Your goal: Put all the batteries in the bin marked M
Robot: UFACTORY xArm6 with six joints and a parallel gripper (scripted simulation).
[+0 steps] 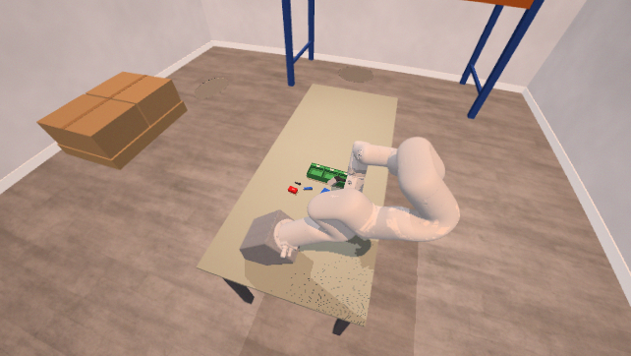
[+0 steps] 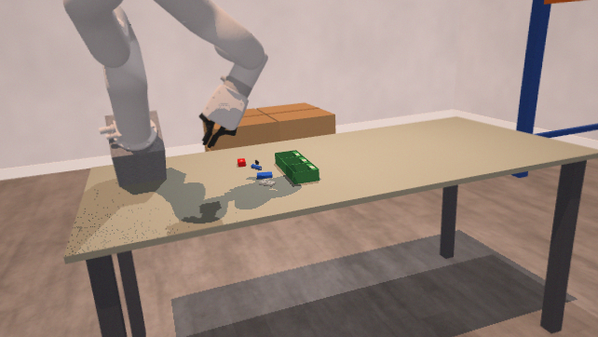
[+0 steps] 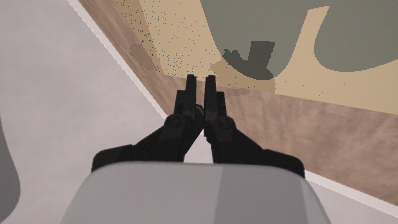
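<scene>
Right now my hand is 32 cm short of the green bin, 11 cm to the right of it and 17 cm above it. The rest, counted from my hand: flat blue block: 20 cm ahead, 12 cm to the left, 18 cm below; white dotted tile: 18 cm ahead, 5 cm to the left, 18 cm below; blue battery: 21 cm ahead, 22 cm to the left, 18 cm below.
</scene>
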